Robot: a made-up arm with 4 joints. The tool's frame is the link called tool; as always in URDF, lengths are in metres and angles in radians. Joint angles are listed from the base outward.
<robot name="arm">
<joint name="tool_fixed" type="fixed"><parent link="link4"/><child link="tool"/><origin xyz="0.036 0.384 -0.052"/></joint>
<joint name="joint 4" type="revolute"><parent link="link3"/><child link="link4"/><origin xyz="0.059 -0.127 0.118"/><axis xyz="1 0 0"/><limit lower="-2.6" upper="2.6"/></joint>
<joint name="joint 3" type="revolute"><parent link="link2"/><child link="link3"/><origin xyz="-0.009 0.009 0.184"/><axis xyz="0 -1 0"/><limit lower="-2.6" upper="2.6"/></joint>
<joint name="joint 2" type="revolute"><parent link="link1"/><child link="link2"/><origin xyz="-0.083 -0.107 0.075"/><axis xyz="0 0 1"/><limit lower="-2.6" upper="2.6"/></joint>
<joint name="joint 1" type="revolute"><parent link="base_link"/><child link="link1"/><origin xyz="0 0 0.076"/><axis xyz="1 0 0"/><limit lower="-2.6" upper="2.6"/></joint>
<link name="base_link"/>
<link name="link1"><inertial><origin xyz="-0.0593 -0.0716 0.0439"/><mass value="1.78"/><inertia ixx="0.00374" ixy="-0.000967" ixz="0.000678" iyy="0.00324" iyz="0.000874" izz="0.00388"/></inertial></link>
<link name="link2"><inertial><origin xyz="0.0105 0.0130 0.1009"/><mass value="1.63"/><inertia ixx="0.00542" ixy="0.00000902" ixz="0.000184" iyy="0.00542" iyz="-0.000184" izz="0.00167"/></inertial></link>
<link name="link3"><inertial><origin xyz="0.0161 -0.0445 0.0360"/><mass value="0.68"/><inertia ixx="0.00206" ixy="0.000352" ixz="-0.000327" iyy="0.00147" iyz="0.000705" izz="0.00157"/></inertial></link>
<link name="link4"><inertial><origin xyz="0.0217 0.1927 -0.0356"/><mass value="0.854"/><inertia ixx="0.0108" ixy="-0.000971" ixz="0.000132" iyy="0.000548" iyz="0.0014" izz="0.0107"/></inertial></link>
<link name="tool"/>
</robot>
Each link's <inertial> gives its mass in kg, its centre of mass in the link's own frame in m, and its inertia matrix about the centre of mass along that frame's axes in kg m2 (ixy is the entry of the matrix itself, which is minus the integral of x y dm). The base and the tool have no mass. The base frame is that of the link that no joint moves.
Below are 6 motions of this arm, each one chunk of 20 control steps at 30 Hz.
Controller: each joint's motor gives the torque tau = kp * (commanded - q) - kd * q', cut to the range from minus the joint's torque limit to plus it. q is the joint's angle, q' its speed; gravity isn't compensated. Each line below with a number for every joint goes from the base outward.
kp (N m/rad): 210 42 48 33
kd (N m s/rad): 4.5 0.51 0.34 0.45
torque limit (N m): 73 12 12 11
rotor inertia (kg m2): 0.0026 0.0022 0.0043 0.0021
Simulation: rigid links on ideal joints. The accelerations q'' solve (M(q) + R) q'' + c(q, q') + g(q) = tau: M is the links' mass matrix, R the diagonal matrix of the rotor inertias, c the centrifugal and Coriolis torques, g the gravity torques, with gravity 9.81 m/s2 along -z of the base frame. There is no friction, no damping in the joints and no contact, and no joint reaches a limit. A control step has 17 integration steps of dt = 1/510 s. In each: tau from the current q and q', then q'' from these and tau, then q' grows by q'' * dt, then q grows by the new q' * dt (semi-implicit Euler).
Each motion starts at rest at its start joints. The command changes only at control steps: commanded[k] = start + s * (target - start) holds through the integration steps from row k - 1 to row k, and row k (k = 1, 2, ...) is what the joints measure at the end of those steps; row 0 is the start. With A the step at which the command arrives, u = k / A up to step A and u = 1 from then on. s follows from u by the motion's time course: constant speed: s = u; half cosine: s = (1 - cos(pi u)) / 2; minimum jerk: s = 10 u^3 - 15 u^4 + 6 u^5; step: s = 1 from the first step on.
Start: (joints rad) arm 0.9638 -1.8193 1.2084 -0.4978
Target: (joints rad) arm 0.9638 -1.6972 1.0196 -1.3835
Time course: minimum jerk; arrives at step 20
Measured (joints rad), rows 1 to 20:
1: 0.9800 -1.8200 1.2124 -0.4982
2: 1.0035 -1.8163 1.1921 -0.5128
3: 1.0189 -1.8117 1.1756 -0.5502
4: 1.0225 -1.8143 1.1706 -0.5944
5: 1.0172 -1.8124 1.1672 -0.6357
6: 1.0093 -1.8009 1.1610 -0.6744
7: 1.0039 -1.7845 1.1503 -0.7190
8: 1.0025 -1.7686 1.1342 -0.7803
9: 1.0047 -1.7555 1.1136 -0.8618
10: 1.0088 -1.7451 1.0909 -0.9568
11: 1.0128 -1.7356 1.0691 -1.0526
12: 1.0147 -1.7257 1.0511 -1.1377
13: 1.0140 -1.7148 1.0378 -1.2068
14: 1.0115 -1.7035 1.0281 -1.2611
15: 1.0092 -1.6934 1.0199 -1.3047
16: 1.0083 -1.6862 1.0122 -1.3401
17: 1.0088 -1.6823 1.0060 -1.3673
18: 1.0097 -1.6809 1.0024 -1.3844
19: 1.0101 -1.6804 1.0017 -1.3903
20: 1.0097 -1.6790 1.0029 -1.3872

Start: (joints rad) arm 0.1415 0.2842 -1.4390 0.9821
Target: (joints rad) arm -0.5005 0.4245 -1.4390 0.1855
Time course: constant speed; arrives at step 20
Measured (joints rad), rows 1 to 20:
1: 0.1357 0.2708 -1.4544 0.9622
2: 0.1151 0.2536 -1.4895 0.9266
3: 0.0814 0.2570 -1.5193 0.8892
4: 0.0425 0.2817 -1.5195 0.8414
5: 0.0036 0.3166 -1.4896 0.7824
6: -0.0335 0.3498 -1.4556 0.7244
7: -0.0689 0.3698 -1.4477 0.6758
8: -0.1025 0.3721 -1.4709 0.6370
9: -0.1341 0.3631 -1.4994 0.6037
10: -0.1641 0.3557 -1.5036 0.5719
11: -0.1948 0.3585 -1.4808 0.5403
12: -0.2280 0.3693 -1.4564 0.5082
13: -0.2634 0.3817 -1.4538 0.4720
14: -0.2989 0.3923 -1.4695 0.4282
15: -0.3327 0.4028 -1.4808 0.3778
16: -0.3648 0.4148 -1.4745 0.3284
17: -0.3971 0.4252 -1.4630 0.2878
18: -0.4307 0.4293 -1.4613 0.2561
19: -0.4644 0.4293 -1.4640 0.2261
20: -0.4973 0.4321 -1.4610 0.1925

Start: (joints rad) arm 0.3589 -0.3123 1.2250 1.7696
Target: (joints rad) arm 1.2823 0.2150 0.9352 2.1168
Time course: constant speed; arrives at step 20
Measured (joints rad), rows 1 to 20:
1: 0.3906 -0.3294 1.2272 1.7558
2: 0.4487 -0.3332 1.2378 1.7382
3: 0.5065 -0.3045 1.2449 1.7579
4: 0.5603 -0.2468 1.2360 1.8123
5: 0.6168 -0.1734 1.2066 1.8745
6: 0.6777 -0.0992 1.1604 1.9288
7: 0.7370 -0.0334 1.1125 1.9735
8: 0.7902 0.0176 1.0796 2.0086
9: 0.8378 0.0484 1.0678 2.0309
10: 0.8824 0.0579 1.0725 2.0382
11: 0.9253 0.0524 1.0849 2.0336
12: 0.9668 0.0427 1.0951 2.0243
13: 1.0071 0.0390 1.0944 2.0181
14: 1.0471 0.0484 1.0777 2.0202
15: 1.0882 0.0736 1.0466 2.0336
16: 1.1318 0.1135 1.0085 2.0583
17: 1.1787 0.1627 0.9727 2.0921
18: 1.2289 0.2132 0.9464 2.1302
19: 1.2814 0.2570 0.9320 2.1663
20: 1.3343 0.2890 0.9272 2.1946

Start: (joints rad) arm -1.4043 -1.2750 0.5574 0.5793
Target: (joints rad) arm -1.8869 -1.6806 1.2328 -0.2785
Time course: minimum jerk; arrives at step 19
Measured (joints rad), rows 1 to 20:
1: -1.4157 -1.2753 0.5617 0.5753
2: -1.4356 -1.2789 0.5903 0.5705
3: -1.4577 -1.2797 0.6284 0.5680
4: -1.4809 -1.2852 0.6614 0.5602
5: -1.5051 -1.3027 0.6936 0.5317
6: -1.5328 -1.3319 0.7335 0.4720
7: -1.5674 -1.3699 0.7855 0.3869
8: -1.6099 -1.4124 0.8471 0.2940
9: -1.6577 -1.4543 0.9113 0.2092
10: -1.7076 -1.4924 0.9758 0.1360
11: -1.7573 -1.5269 1.0408 0.0678
12: -1.8048 -1.5606 1.1006 0.0009
13: -1.8467 -1.5938 1.1502 -0.0643
14: -1.8800 -1.6237 1.1890 -0.1257
15: -1.9038 -1.6476 1.2171 -0.1785
16: -1.9193 -1.6643 1.2351 -0.2177
17: -1.9281 -1.6734 1.2447 -0.2402
18: -1.9317 -1.6753 1.2480 -0.2464
19: -1.9321 -1.6723 1.2481 -0.2413
20: -1.9316 -1.6682 1.2487 -0.2335

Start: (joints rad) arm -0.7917 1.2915 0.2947 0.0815
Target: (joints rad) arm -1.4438 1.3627 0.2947 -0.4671
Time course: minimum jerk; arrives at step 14
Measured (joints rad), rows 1 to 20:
1: -0.7965 1.2923 0.2845 0.0695
2: -0.8121 1.2903 0.2768 0.0388
3: -0.8399 1.2896 0.2781 0.0016
4: -0.8835 1.2957 0.2825 -0.0357
5: -0.9463 1.3064 0.2867 -0.0766
6: -1.0283 1.3154 0.2867 -0.1283
7: -1.1244 1.3208 0.2822 -0.1954
8: -1.2250 1.3255 0.2763 -0.2754
9: -1.3181 1.3329 0.2716 -0.3576
10: -1.3937 1.3424 0.2694 -0.4270
11: -1.4470 1.3503 0.2704 -0.4723
12: -1.4781 1.3553 0.2741 -0.4913
13: -1.4902 1.3582 0.2784 -0.4898
14: -1.4887 1.3602 0.2824 -0.4785
15: -1.4819 1.3614 0.2865 -0.4679
16: -1.4767 1.3612 0.2882 -0.4640
17: -1.4759 1.3604 0.2869 -0.4676
18: -1.4779 1.3596 0.2843 -0.4748
19: -1.4803 1.3590 0.2828 -0.4803
20: -1.4812 1.3587 0.2830 -0.4812

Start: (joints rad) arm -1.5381 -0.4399 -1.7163 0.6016
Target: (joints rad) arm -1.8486 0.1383 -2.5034 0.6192
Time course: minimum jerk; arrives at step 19
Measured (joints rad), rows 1 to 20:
1: -1.5515 -0.4281 -1.7237 0.6015
2: -1.5700 -0.4022 -1.7316 0.5871
3: -1.5818 -0.3709 -1.7423 0.5648
4: -1.5912 -0.3417 -1.7726 0.5541
5: -1.6036 -0.3178 -1.8249 0.5609
6: -1.6209 -0.2923 -1.8859 0.5781
7: -1.6436 -0.2561 -1.9459 0.5948
8: -1.6717 -0.2058 -2.0078 0.6031
9: -1.7035 -0.1451 -2.0796 0.6008
10: -1.7362 -0.0814 -2.1634 0.5910
11: -1.7674 -0.0222 -2.2516 0.5796
12: -1.7957 0.0281 -2.3302 0.5720
13: -1.8207 0.0687 -2.3896 0.5712
14: -1.8420 0.0998 -2.4305 0.5769
15: -1.8589 0.1221 -2.4601 0.5861
16: -1.8709 0.1374 -2.4824 0.5936
17: -1.8777 0.1471 -2.4970 0.5955
18: -1.8804 0.1517 -2.5022 0.5919
19: -1.8803 0.1520 -2.4993 0.5873
20: -1.8795 0.1502 -2.4939 0.5871

